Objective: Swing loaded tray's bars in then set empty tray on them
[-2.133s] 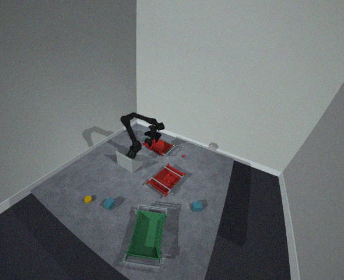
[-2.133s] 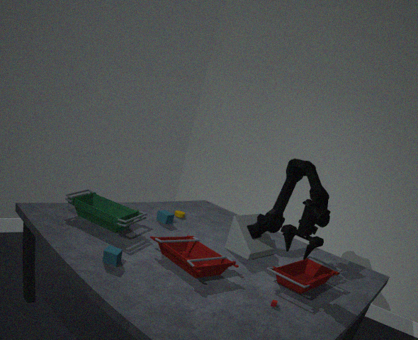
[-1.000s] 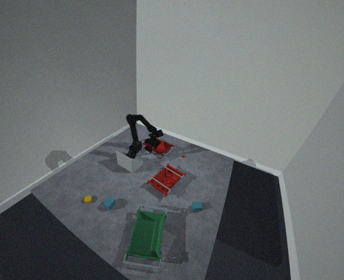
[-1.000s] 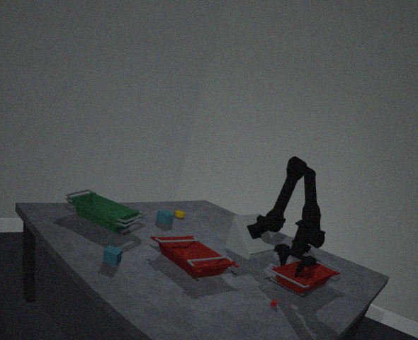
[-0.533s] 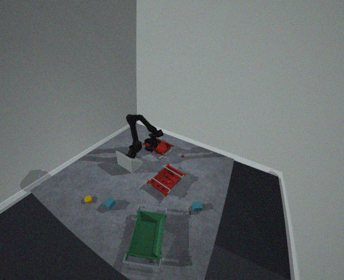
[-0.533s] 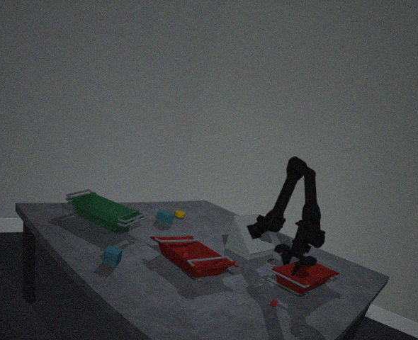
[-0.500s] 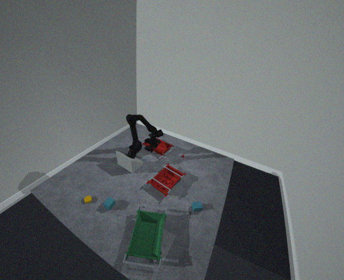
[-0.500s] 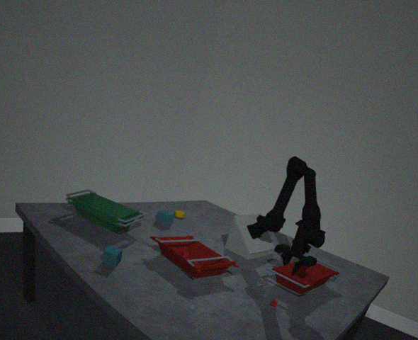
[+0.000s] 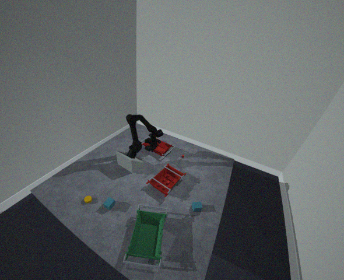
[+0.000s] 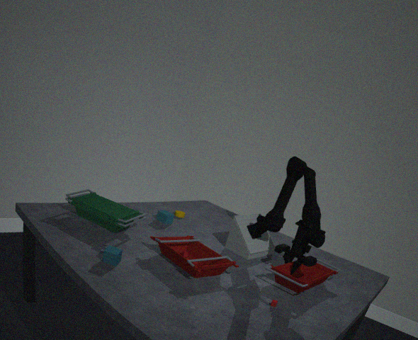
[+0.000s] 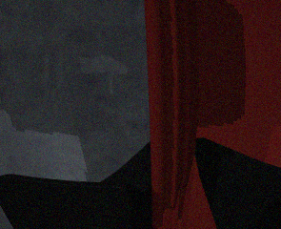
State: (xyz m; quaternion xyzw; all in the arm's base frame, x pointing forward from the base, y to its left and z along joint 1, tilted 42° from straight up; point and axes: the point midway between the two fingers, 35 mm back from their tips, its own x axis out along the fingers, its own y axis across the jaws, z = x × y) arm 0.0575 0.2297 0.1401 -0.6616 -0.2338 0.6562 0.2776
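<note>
The red tray lies 70 mm to the left of my gripper tip and 30 mm above it. Also, from my gripper tip: small red block: 290 mm ahead, 120 mm to the left; yellow disc: 710 mm to the right, 60 mm behind.
</note>
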